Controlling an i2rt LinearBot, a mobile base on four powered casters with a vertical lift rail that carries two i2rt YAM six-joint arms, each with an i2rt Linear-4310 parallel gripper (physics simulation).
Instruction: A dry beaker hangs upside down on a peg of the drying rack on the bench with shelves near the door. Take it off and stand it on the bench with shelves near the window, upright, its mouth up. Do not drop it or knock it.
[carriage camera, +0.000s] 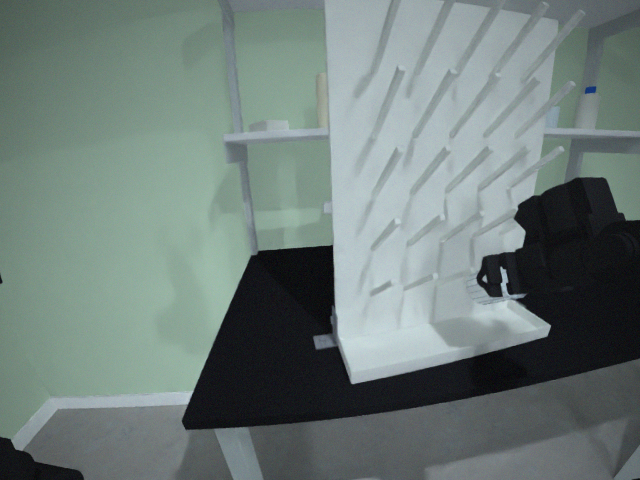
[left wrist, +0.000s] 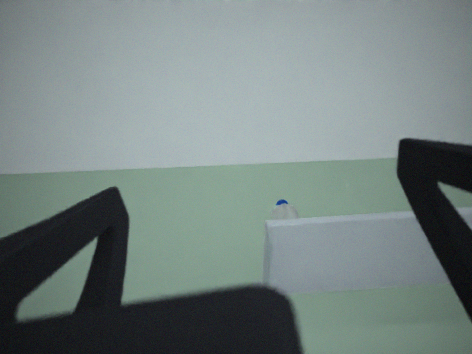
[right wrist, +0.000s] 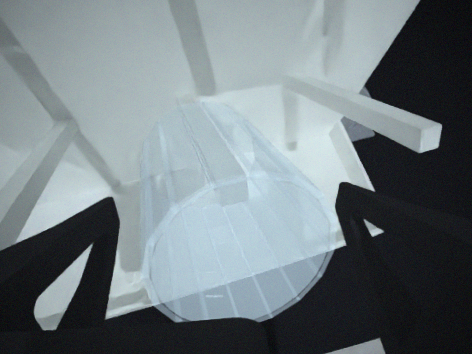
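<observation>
A drying rack board (carriage camera: 355, 96) and a clear beaker (carriage camera: 478, 294) are visible to me; the beaker (right wrist: 229, 228) is visible in the right wrist view too, but in the left wrist view it is out of frame. My right gripper (carriage camera: 501, 278) appears again as the gripper (right wrist: 229, 201), and my left gripper (left wrist: 257, 179) is visible.
</observation>
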